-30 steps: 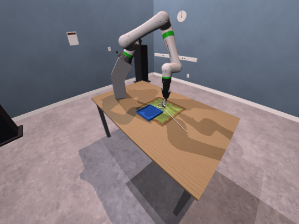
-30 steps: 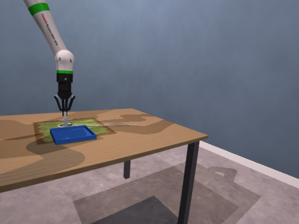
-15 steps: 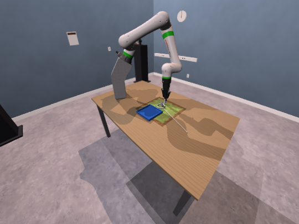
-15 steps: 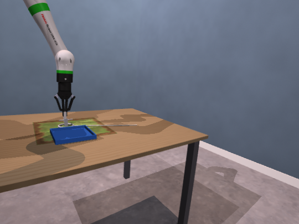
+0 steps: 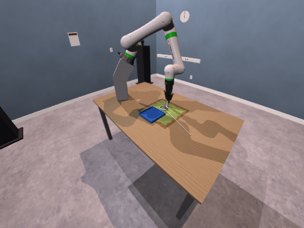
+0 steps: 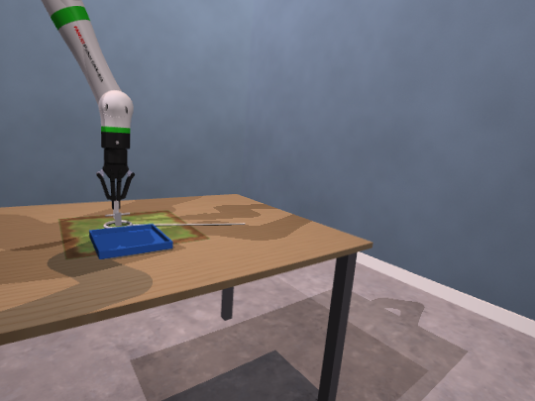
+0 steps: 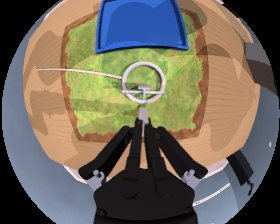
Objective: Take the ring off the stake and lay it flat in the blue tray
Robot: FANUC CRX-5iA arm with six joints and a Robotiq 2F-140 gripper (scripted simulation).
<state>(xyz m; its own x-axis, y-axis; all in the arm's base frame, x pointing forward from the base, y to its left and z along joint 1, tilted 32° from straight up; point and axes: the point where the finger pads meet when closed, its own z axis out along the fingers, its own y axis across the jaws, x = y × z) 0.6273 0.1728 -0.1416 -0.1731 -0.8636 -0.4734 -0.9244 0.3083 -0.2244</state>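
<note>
Right now my hand is 1 cm past the short grey stake, 5 cm to the left of it and 2 cm above it. Round my hand: blue tray: 3 cm behind, 24 cm to the right, 4 cm below; then green mat: 1 cm ahead, 10 cm to the right, 6 cm below.
</note>
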